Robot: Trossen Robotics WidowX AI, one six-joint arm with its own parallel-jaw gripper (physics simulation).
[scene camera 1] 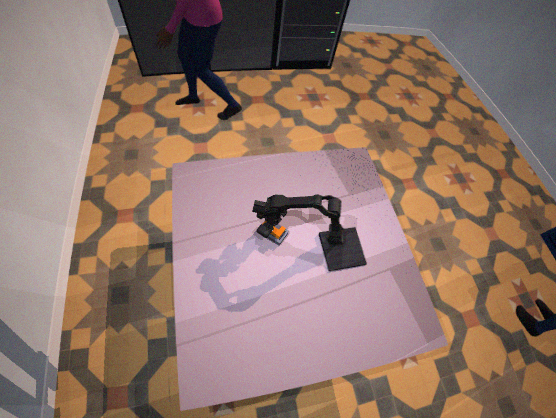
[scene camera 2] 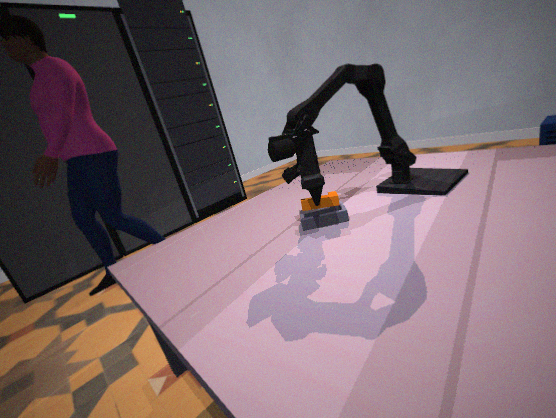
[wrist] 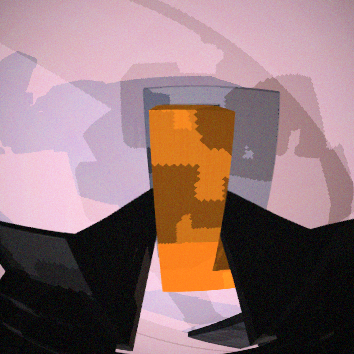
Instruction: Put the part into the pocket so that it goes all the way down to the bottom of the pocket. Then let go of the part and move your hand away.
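Places are measured from the arm's base along level axes (x down, y ahead, z right), in millimetres.
Pixels of known places: gripper, fingertip midpoint: point(scene camera 1: 270, 229) point(scene camera 2: 317, 204) point(wrist: 186, 195); arm's base, link origin: point(scene camera 1: 333, 240) point(scene camera 2: 401, 180).
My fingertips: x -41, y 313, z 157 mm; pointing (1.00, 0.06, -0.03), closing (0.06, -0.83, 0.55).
For each thing: its top centre in the pictures, then the offset to it from my fingertips. Level surfaces: height alone.
- orange part, top centre: point(wrist: 219, 238) point(scene camera 2: 318, 194) point(scene camera 1: 273, 225) dy -18, dx -24, dz +1 mm
- grey block with the pocket, top centre: point(wrist: 213, 190) point(scene camera 2: 321, 210) point(scene camera 1: 273, 229) dy -21, dx +28, dz +2 mm
- pink table, surface height: dx +64 mm
The orange part point(scene camera 1: 278, 231) point(scene camera 2: 327, 201) point(wrist: 190, 150) is a long block with a raised end. My gripper point(scene camera 2: 316, 202) point(wrist: 186, 195) is shut on it, one finger on each long side. The grey block with the pocket point(scene camera 1: 275, 240) point(scene camera 2: 326, 219) point(wrist: 255, 135) sits on the table under the part. In the scene camera 2 view most of the part stands above the block's top, with its underside close to the top. In the wrist view the part covers nearly all of the pocket, and more of the block's top shows on the right. Whether its lower edge is inside the pocket is hidden.
The arm's black base plate point(scene camera 1: 345, 257) point(scene camera 2: 440, 180) stands on the pink table point(scene camera 1: 300, 340) point(scene camera 2: 280, 370), to the right of the block. The arm's shadow lies across the table. A person in a pink top point(scene camera 1: 200, 12) point(scene camera 2: 70, 110) walks beside dark cabinets point(scene camera 1: 240, 40) point(scene camera 2: 170, 100) beyond the table.
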